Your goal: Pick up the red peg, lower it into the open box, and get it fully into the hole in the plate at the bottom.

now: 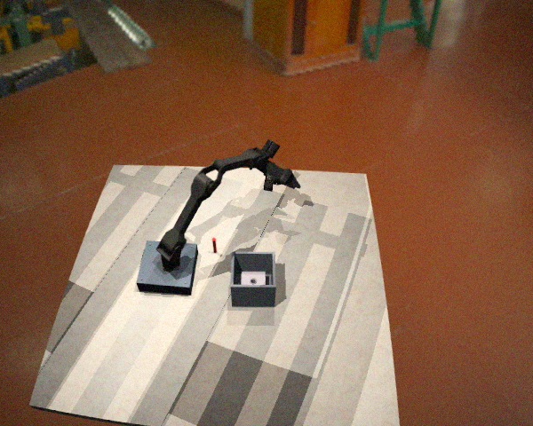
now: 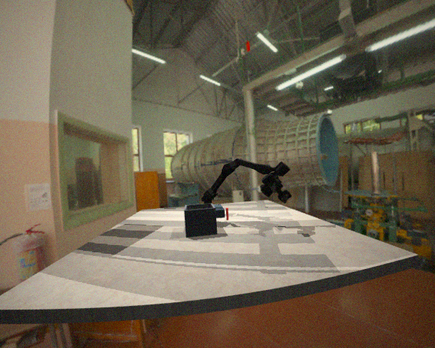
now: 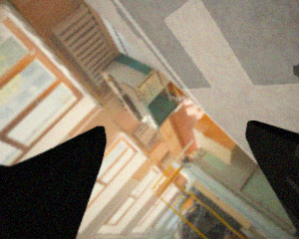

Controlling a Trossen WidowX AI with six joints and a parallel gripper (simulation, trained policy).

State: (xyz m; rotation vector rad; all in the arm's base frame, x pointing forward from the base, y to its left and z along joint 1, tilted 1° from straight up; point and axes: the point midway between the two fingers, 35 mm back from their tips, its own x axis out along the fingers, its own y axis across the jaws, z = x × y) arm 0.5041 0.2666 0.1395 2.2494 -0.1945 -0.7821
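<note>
Now: the red peg 360 mm behind my gripper tip, 160 mm to the right of it and 140 mm below it. Also, from my gripper tip: light plate 220 mm behind, 370 mm to the right, 130 mm below.
</note>
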